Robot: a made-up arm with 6 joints. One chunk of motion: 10 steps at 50 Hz.
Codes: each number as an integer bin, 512 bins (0 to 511) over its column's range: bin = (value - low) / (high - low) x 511, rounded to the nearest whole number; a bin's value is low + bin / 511 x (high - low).
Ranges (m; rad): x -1..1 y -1..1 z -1..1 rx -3.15..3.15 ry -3.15..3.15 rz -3.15..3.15
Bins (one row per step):
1: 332 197 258 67 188 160
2: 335 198 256 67 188 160
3: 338 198 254 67 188 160
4: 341 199 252 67 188 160
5: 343 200 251 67 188 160
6: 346 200 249 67 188 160
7: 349 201 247 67 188 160
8: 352 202 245 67 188 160
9: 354 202 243 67 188 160
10: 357 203 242 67 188 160
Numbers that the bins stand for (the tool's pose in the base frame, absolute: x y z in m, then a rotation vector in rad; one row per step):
1: 0.2994 -0.2290 0.0098 -2.3240 -0.8322 -1.1774
2: 0.3112 -0.2250 0.0020 -2.3240 -0.8322 -1.1774
3: 0.3229 -0.2250 -0.0059 -2.3240 -0.8322 -1.1774
4: 0.3346 -0.2211 -0.0137 -2.3240 -0.8322 -1.1774
5: 0.3425 -0.2172 -0.0176 -2.3240 -0.8322 -1.1774
6: 0.3542 -0.2172 -0.0254 -2.3240 -0.8322 -1.1774
7: 0.3659 -0.2133 -0.0333 -2.3240 -0.8322 -1.1774
8: 0.3777 -0.2094 -0.0411 -2.3240 -0.8322 -1.1774
9: 0.3855 -0.2094 -0.0489 -2.3240 -0.8322 -1.1774
10: 0.3973 -0.2055 -0.0528 -2.3240 -0.8322 -1.1774

